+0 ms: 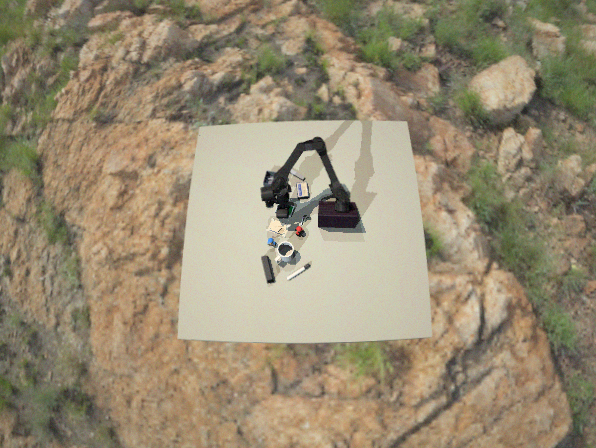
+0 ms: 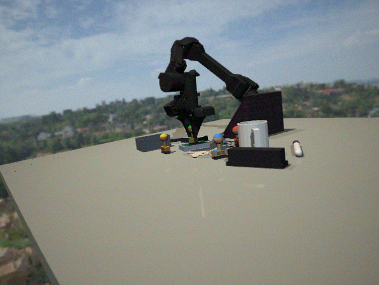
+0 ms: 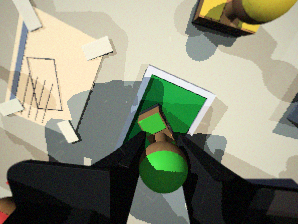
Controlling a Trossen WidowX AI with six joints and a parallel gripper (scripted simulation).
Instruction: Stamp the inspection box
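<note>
The green-knobbed stamp is right at my gripper tip. The rest, counted from my gripper tip: cream card (10 cm to the left, 4 cm below, 3 cm ahead); then green ink pad (3 cm below); then yellow-knobbed stamp (9 cm ahead, 4 cm to the right, 2 cm below).
</note>
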